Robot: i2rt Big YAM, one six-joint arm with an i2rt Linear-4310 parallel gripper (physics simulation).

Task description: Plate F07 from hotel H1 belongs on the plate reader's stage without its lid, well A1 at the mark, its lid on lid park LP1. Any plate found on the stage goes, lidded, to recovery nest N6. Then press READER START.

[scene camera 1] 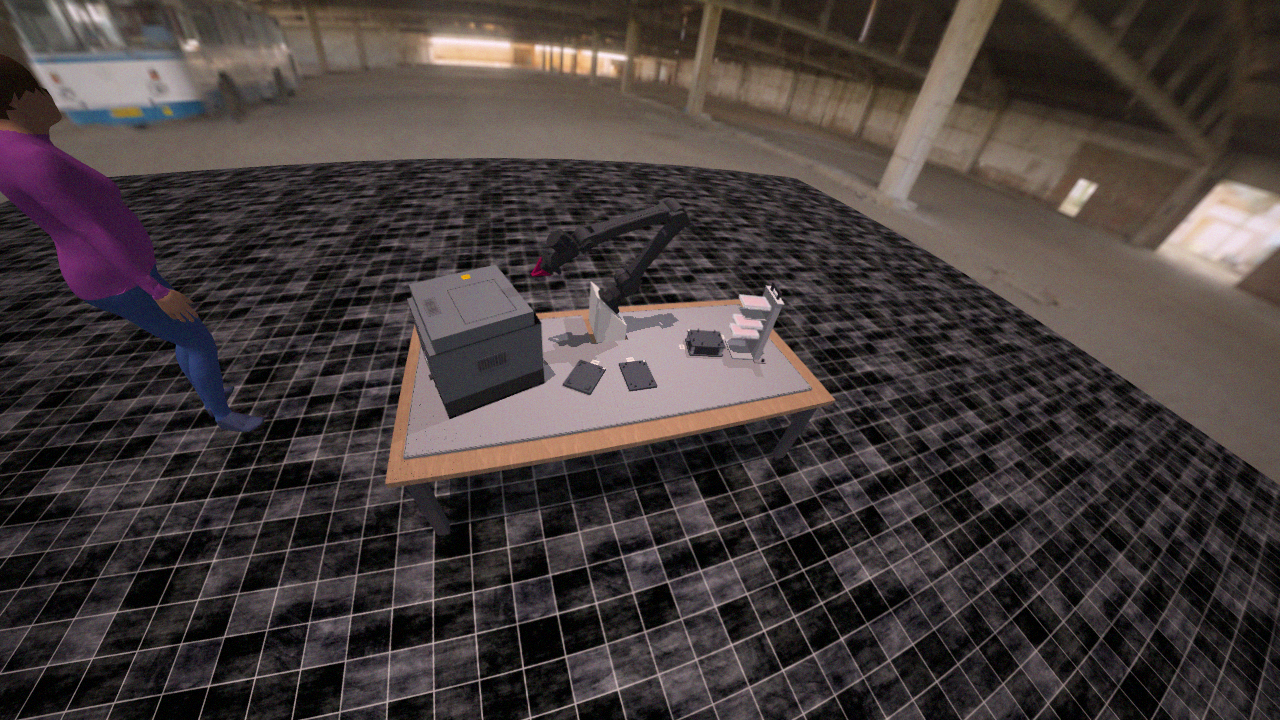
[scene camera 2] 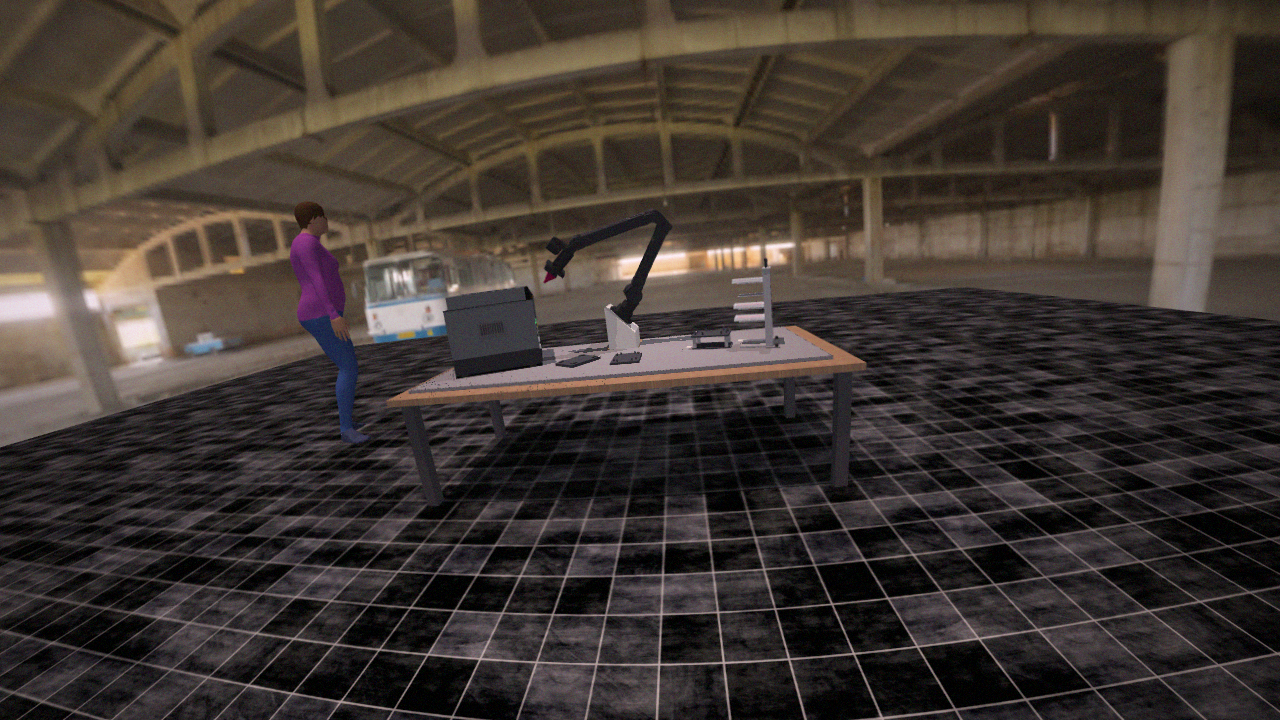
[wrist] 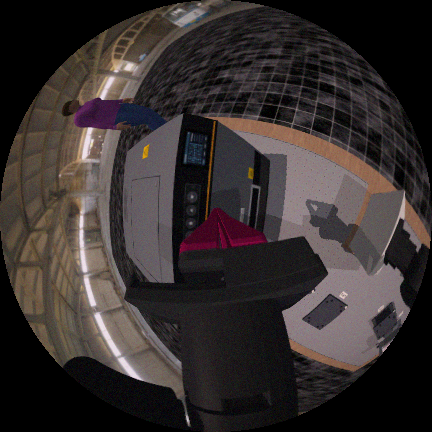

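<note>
The plate reader is a big dark grey box at the table's left end. Its front has a screen, a column of round buttons and a framed slot. No stage shows outside it. My gripper is shut and empty, with magenta fingers, raised in front of the reader's upper front; its fingertips hide part of the button panel in the wrist view. The hotel at the right holds several pale plates; their labels are too small to read.
Two dark flat nests lie mid-table. A dark raised holder stands left of the hotel. The white arm base plate stands near the back edge. A person stands beyond the reader's end of the table.
</note>
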